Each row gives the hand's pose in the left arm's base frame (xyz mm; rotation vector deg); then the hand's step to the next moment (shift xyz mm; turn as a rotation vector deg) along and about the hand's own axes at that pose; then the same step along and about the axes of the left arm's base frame.
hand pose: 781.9 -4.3 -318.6 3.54 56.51 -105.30
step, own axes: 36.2 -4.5 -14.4 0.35 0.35 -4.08
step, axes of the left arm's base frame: -26.7 -16.9 -23.2 -1.42 2.32 -3.08
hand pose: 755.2 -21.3 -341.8 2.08 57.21 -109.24
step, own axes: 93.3 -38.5 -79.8 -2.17 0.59 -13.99
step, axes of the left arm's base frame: -109.3 -7.7 -67.5 -3.46 10.56 -8.80
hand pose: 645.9 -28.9 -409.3 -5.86 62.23 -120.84
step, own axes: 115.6 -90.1 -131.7 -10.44 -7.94 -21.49
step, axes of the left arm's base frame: -185.8 45.4 -47.3 -5.38 24.02 -5.28
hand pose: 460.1 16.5 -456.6 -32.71 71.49 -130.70
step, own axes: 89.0 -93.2 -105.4 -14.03 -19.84 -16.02
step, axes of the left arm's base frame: -149.8 61.4 38.9 -1.87 28.14 7.18
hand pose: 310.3 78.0 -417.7 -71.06 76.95 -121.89
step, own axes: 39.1 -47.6 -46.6 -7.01 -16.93 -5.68
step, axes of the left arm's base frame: -52.1 23.9 51.7 2.08 16.26 9.97
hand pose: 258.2 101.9 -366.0 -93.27 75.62 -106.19
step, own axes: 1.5 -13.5 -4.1 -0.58 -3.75 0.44
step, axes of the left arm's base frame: 0.0 7.4 12.1 1.72 2.17 2.63
